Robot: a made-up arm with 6 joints. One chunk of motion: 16 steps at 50 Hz.
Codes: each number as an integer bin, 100 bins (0 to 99) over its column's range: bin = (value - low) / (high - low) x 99, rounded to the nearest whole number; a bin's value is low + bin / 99 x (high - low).
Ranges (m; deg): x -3.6..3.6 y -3.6..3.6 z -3.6..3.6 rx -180..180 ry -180..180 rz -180..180
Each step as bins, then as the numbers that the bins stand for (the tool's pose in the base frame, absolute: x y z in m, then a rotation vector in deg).
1 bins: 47 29 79 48 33 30
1 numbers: -0.1818 -1.4909 2.1455 -5.45 -60.00 -70.91
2 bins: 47 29 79 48 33 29
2 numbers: -0.1818 -1.4909 2.1455 -5.45 -60.00 -74.55
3 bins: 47 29 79 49 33 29
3 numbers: -0.1818 -1.4909 2.1455 -1.82 -60.00 -74.55
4 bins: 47 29 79 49 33 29
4 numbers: -0.1818 -1.4909 2.1455 -1.82 -60.00 -74.55
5 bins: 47 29 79 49 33 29
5 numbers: -0.1818 -1.4909 2.1455 -1.82 -60.00 -74.55
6 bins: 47 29 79 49 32 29
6 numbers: -0.1818 -1.4909 2.1455 -1.82 -63.64 -74.55
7 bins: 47 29 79 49 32 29
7 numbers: -0.1818 -1.4909 2.1455 -1.82 -63.64 -74.55
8 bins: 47 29 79 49 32 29
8 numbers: -0.1818 -1.4909 2.1455 -1.82 -63.64 -74.55
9 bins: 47 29 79 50 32 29
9 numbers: -0.1818 -1.4909 2.1455 1.82 -63.64 -74.55
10 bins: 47 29 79 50 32 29
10 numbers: -0.1818 -1.4909 2.1455 1.82 -63.64 -74.55
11 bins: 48 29 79 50 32 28
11 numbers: -0.1091 -1.4909 2.1455 1.82 -63.64 -78.18
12 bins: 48 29 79 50 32 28
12 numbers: -0.1091 -1.4909 2.1455 1.82 -63.64 -78.18
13 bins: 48 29 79 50 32 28
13 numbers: -0.1091 -1.4909 2.1455 1.82 -63.64 -78.18
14 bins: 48 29 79 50 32 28
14 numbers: -0.1091 -1.4909 2.1455 1.82 -63.64 -78.18
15 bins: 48 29 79 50 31 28
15 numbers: -0.1091 -1.4909 2.1455 1.82 -67.27 -78.18
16 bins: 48 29 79 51 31 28
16 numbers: -0.1091 -1.4909 2.1455 5.45 -67.27 -78.18
